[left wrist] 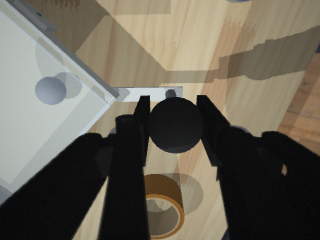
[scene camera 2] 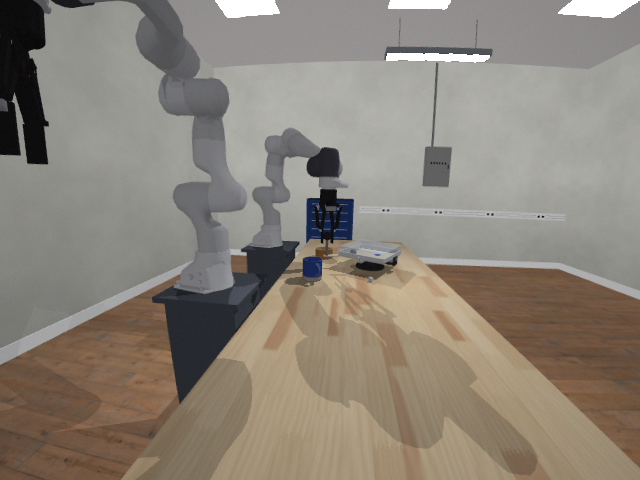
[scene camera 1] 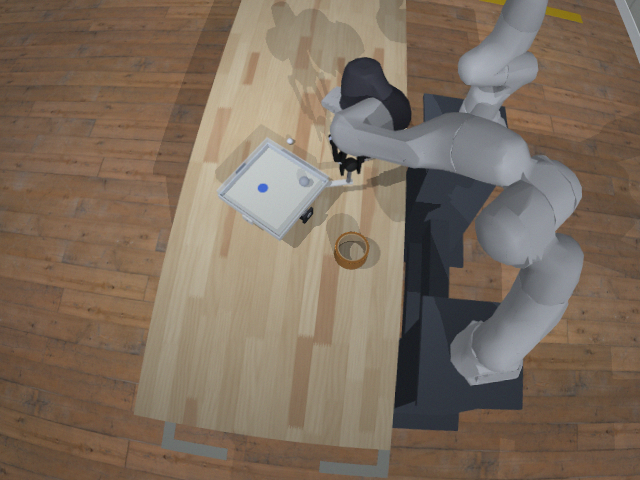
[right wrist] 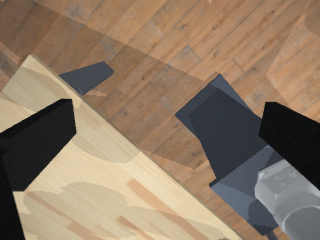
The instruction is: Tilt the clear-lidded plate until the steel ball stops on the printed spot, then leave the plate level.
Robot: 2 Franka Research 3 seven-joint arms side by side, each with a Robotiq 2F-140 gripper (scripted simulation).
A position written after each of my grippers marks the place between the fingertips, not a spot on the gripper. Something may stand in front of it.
Labels:
My right gripper shows in scene camera 2 (pixel 24 160) and in the right wrist view (pixel 168 117); in the left wrist view it is out of frame, in scene camera 1 it is out of frame.

